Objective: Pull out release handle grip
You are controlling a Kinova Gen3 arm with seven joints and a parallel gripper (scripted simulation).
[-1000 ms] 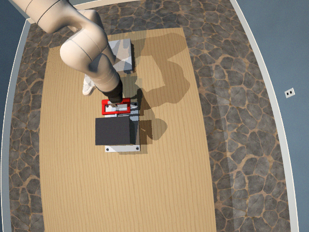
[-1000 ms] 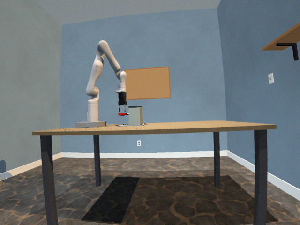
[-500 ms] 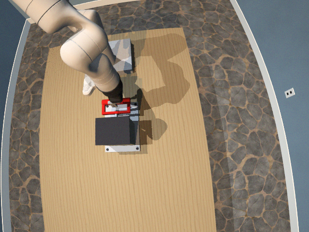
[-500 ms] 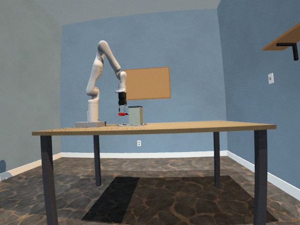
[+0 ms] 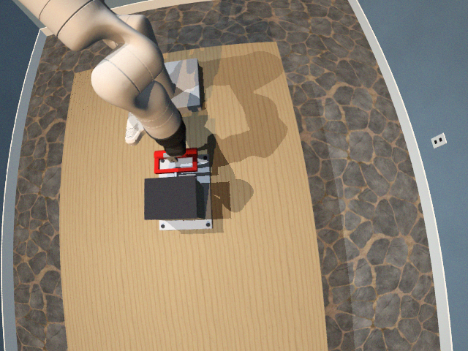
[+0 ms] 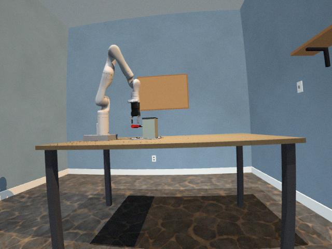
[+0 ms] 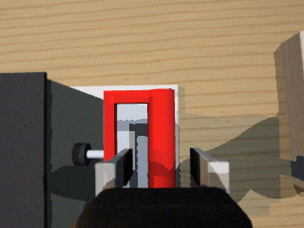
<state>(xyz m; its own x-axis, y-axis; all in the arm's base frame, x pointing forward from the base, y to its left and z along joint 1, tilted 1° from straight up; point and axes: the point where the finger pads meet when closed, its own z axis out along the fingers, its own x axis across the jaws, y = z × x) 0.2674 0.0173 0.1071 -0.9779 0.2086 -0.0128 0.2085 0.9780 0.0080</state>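
Now: hand 14 cm above the base plate, 9 cm short of it and 2 cm to the left of it.
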